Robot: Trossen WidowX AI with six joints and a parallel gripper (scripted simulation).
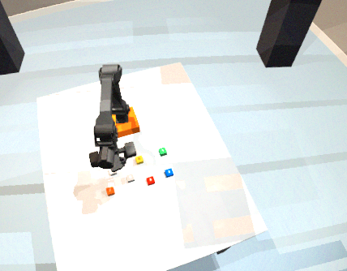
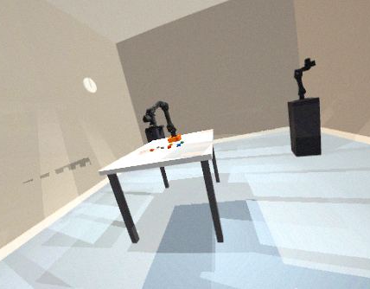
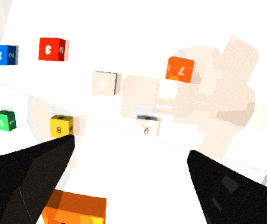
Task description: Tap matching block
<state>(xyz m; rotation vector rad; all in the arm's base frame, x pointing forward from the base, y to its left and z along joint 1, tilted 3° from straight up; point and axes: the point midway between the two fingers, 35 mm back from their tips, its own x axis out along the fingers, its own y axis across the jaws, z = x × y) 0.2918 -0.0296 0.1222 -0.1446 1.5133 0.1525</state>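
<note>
My gripper tip is 7 cm short of the orange block, 5 cm to the left of it and 12 cm above it. The rest, counted from my gripper tip: white block (2 cm behind, 3 cm to the right, 12 cm below); yellow block (7 cm behind, 10 cm to the left, 12 cm below); red block (4 cm ahead, 14 cm to the left, 12 cm below).
</note>
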